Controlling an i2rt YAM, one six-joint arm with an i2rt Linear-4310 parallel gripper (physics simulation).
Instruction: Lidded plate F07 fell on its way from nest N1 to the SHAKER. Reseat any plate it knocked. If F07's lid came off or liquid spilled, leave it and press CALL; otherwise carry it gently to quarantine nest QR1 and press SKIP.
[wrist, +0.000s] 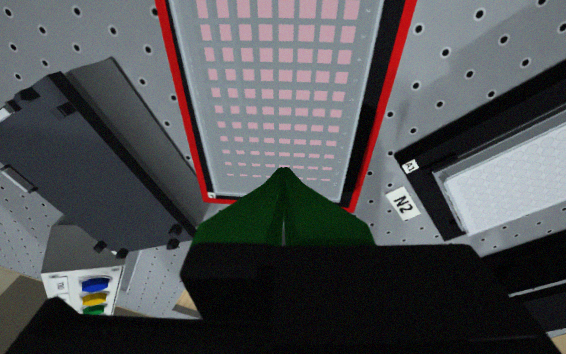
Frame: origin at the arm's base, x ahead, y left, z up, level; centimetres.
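Seen in the pictures: gripper, fingertip midpoint: (283, 176).
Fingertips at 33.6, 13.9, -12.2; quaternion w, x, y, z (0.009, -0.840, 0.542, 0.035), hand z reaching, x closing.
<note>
A point is followed by its place in that frame, as x, y, z.
The plate with rows of pink wells (286, 76) @[38.6, 16.1, -12.5], taken as F07, lies flat in a black nest with a red rim (184, 100) @[34.5, 21.0, -14.4]. A clear cover seems to lie over the wells, and no spilled liquid shows. Its name label does not show, and its far end is cut off by the top of the view. My gripper (283, 176) @[33.6, 13.9, -12.2] is shut and empty, its green fingertips over the near end of the plate; their height above it is hard to tell. At lower left a white button box (56, 295) @[7.7, 30.4, -10.4] has a blue button (95, 285) @[10.8, 26.5, -11.5], a yellow button (94, 299) @[5.9, 27.2, -11.5] and a green button (93, 310) @[1.3, 27.9, -11.6].
At right, nest N2 (430, 195) @[34.4, 0.6, -16.7] holds a pale, clear-sided plate (510, 190) @[38.2, -3.0, -15.2], with the N2 label (404, 204) @[31.6, 0.3, -18.2] beside it. A large dark grey device (95, 165) @[28.0, 25.7, -12.9] stands close left of the red-rimmed nest. Another black fixture shows partly at lower right. The perforated deck (420, 55) @[42.4, 8.5, -18.4] runs between them.
</note>
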